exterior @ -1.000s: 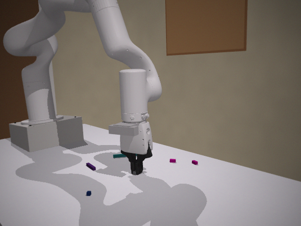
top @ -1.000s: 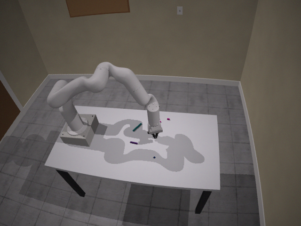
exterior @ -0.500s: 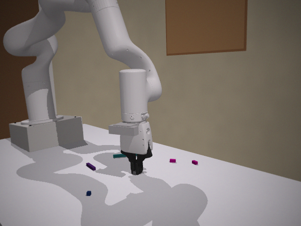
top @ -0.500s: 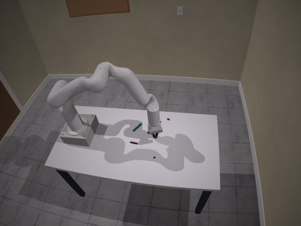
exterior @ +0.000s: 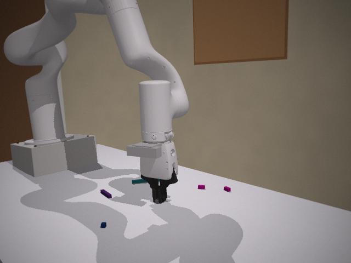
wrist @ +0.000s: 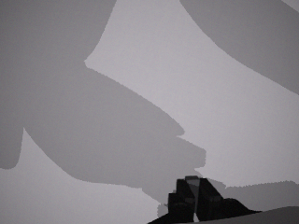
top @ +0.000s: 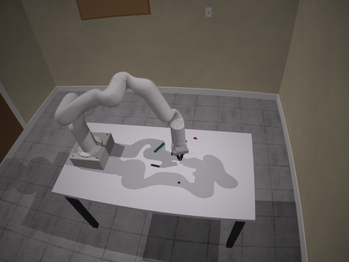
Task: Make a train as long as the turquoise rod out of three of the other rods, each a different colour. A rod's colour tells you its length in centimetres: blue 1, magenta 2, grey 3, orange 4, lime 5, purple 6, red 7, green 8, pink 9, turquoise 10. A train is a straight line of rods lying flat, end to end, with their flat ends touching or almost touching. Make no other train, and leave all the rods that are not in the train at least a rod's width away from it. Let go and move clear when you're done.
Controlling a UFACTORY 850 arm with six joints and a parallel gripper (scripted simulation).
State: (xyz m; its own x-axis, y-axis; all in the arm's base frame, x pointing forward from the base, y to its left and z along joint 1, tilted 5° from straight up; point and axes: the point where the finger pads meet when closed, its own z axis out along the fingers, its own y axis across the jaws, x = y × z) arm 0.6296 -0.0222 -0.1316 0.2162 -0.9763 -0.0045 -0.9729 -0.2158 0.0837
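Right now my hand is 19 cm to the left of the blue rod and 2 cm above it. Round my hand: purple rod: 17 cm behind, 6 cm to the right, 2 cm below; then turquoise rod: 15 cm behind, 10 cm to the left, 2 cm below; then grey rod: 2 cm below.
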